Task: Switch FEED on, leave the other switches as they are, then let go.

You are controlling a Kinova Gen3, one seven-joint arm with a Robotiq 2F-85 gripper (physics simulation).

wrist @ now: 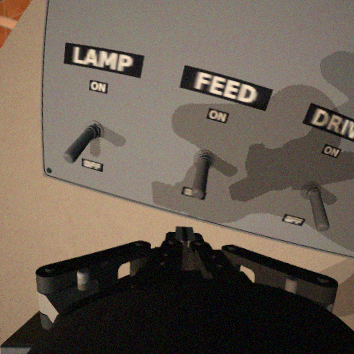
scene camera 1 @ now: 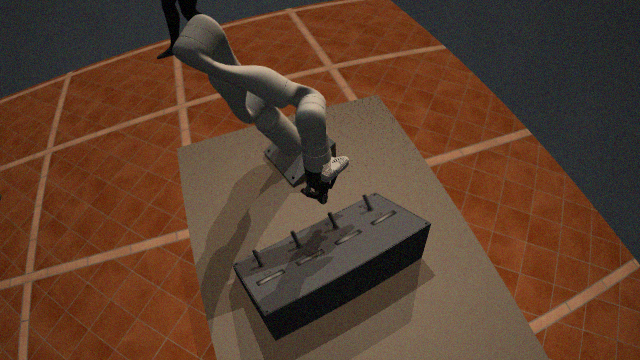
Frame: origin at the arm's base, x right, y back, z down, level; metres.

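Where they show: gripper, fingertip midpoint: [wrist: 182, 237] [scene camera 1: 323, 201]; arm's base, link origin: [scene camera 1: 294, 144].
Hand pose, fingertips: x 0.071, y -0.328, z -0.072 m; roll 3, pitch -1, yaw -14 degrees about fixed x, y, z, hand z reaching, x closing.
Things, the pixels of their top centre, and the offset from my fingertips. "spot": a spot on its surface instead. Level surfaces: height alone.
- FEED switch, top centre: [wrist: 203, 175] [scene camera 1: 332, 215] dx +0.002, dy -0.054, dz +0.004 m
- LAMP switch, top centre: [wrist: 70, 139] [scene camera 1: 367, 197] dx -0.118, dy -0.052, dz +0.004 m
- DRIVE switch, top centre: [wrist: 330, 210] [scene camera 1: 294, 234] dx +0.122, dy -0.056, dz +0.004 m
- fourth lever, surface spot: [scene camera 1: 257, 258] spot: dx +0.244, dy -0.064, dz +0.020 m
- beige table top, surface height: dz +0.134 m
The FEED switch [scene camera 1: 332, 220] [wrist: 201, 175] is a dark lever leaning to its OFF side, its tip over part of the OFF label. The LAMP switch [scene camera 1: 367, 202] [wrist: 81, 142] and the DRIVE switch [scene camera 1: 296, 240] [wrist: 318, 210] also lean to the OFF side. A fourth lever [scene camera 1: 257, 258] stands at the left end of the box in the scene view. My gripper [scene camera 1: 324, 201] [wrist: 182, 237] is shut and empty. It is above and just outside the box's robot-side edge, close to FEED and apart from the levers.
The grey switch box [scene camera 1: 345, 265] [wrist: 150, 25] stands on the beige table top [scene camera 1: 465, 300] [wrist: 20, 200], with the levers along its robot-side edge. The arm's base [scene camera 1: 287, 165] stands behind it. The arm's shadow falls across the panel around FEED and DRIVE.
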